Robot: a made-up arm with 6 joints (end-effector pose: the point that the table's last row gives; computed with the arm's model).
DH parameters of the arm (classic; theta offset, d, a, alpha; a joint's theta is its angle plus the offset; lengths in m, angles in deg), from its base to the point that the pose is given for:
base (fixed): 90 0.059 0 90
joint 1: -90 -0.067 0.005 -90
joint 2: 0 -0.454 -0.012 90
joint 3: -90 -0.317 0.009 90
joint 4: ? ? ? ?
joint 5: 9.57 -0.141 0.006 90
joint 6: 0 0.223 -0.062 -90
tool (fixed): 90 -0.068 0 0
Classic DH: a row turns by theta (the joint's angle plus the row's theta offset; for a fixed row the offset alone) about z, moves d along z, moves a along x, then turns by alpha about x.
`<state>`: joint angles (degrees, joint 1 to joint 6).
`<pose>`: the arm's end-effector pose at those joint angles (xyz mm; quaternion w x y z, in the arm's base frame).
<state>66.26 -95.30 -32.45 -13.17 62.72 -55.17</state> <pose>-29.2 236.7 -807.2 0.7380 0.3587 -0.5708 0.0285</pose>
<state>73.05 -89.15 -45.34 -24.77 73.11 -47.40</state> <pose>-125.5 358.0 -771.7 0.8004 0.3606 -0.4715 -0.0844</pose>
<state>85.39 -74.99 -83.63 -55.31 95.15 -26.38</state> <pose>-344.5 520.2 -626.6 0.9291 0.2091 -0.1257 -0.2780</pose>
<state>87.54 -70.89 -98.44 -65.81 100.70 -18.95</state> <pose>-401.9 528.5 -587.1 0.9450 0.0921 0.0004 -0.3137</pose>
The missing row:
joint 4: -9.57 0 0.0903 0
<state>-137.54 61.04 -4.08 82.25 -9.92 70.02</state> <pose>-356.4 623.3 462.7 0.1038 -0.7301 0.6461 0.1967</pose>
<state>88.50 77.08 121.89 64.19 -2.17 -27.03</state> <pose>-242.2 -389.3 -121.1 0.3042 -0.9085 -0.0587 0.2805</pose>
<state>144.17 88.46 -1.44 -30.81 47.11 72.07</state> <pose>-286.5 196.1 -778.7 0.5195 0.4894 -0.3199 0.6231</pose>
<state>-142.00 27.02 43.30 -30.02 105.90 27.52</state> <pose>-625.4 327.3 464.8 0.4846 -0.7245 0.3834 0.3054</pose>
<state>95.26 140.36 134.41 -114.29 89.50 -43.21</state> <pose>533.8 -99.1 -449.2 0.2328 -0.0264 -0.7642 0.6009</pose>
